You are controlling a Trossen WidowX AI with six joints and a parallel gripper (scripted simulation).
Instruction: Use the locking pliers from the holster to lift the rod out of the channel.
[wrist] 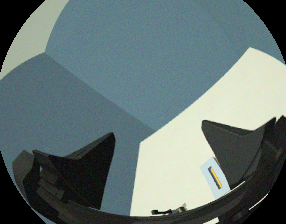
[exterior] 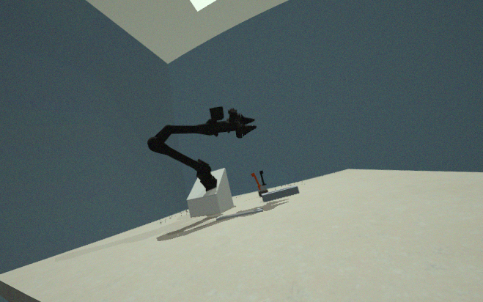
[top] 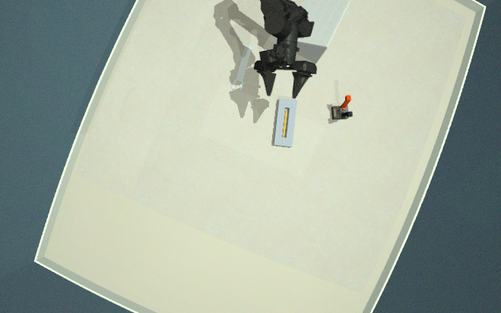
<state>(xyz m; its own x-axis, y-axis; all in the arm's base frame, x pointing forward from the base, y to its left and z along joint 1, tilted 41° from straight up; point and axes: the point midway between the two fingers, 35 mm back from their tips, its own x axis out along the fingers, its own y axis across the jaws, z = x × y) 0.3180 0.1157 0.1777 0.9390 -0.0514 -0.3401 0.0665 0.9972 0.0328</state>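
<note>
My gripper tip is 29 cm above the orange handle, 24 cm to the right of it and 11 cm past it. Round my gripper tip: flat pale grey wrench-like tool: 39 cm below, 16 cm to the right, 11 cm behind; then grey channel block: 37 cm below, 6 cm to the left, 2 cm ahead; then thin yellow rod: 38 cm below, 6 cm to the left, 2 cm ahead.
</note>
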